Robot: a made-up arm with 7 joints. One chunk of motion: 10 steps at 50 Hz.
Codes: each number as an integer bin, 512 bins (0 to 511) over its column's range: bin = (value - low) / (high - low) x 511, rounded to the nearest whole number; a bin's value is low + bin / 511 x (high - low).
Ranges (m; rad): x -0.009..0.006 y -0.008..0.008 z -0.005..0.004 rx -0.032..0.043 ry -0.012..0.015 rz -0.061..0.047
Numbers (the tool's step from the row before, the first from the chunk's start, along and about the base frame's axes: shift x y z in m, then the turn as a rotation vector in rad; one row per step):
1: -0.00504 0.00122 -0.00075 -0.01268 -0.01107 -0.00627
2: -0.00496 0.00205 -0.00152 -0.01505 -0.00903 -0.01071
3: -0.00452 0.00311 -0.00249 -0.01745 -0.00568 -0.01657
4: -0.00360 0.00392 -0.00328 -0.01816 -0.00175 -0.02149
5: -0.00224 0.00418 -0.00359 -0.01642 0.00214 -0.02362
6: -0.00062 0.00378 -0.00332 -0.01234 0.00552 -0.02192
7: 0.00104 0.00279 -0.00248 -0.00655 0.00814 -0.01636
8: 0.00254 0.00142 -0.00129 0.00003 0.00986 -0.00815
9: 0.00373 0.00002 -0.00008 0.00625 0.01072 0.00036
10: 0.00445 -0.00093 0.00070 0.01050 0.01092 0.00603
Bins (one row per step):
1: 135 294 241 132 18 259
2: 138 321 198 115 56 238
3: 153 355 143 99 120 210
4: 184 381 98 94 194 187
5: 230 389 80 106 268 177
6: 285 376 95 134 332 185
7: 342 345 143 173 381 211
8: 393 301 211 218 414 250
9: 434 256 279 261 430 290
10: 458 226 324 290 434 317

